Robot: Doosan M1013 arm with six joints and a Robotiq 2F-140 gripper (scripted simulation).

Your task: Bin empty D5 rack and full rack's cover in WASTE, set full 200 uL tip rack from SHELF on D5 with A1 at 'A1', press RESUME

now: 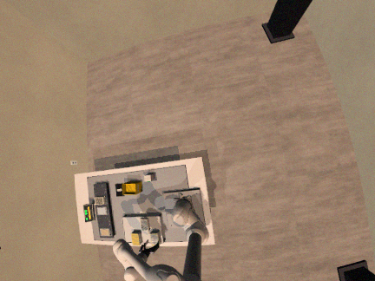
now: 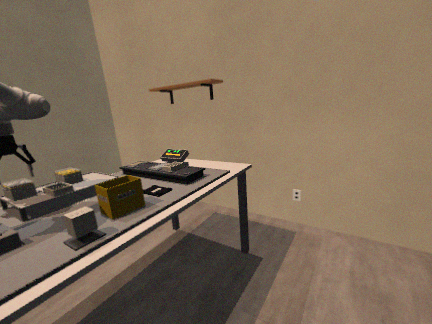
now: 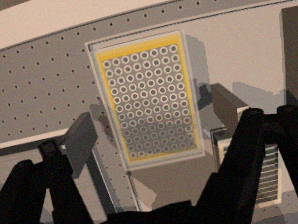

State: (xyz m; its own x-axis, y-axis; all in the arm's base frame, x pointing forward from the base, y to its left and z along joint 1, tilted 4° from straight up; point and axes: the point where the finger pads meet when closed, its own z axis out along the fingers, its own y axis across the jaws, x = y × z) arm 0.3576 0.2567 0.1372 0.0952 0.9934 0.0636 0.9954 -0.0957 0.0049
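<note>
Now: the clear rack cover 4 cm below my hand. From my hand the other things lie so: shelf (15 cm ahead, 10 cm below, 8 cm to the right); then yellow waste bin (55 cm to the right, 15 cm ahead, 12 cm below); then shelf label (25 cm to the right, 16 cm below, 14 cm ahead).
</note>
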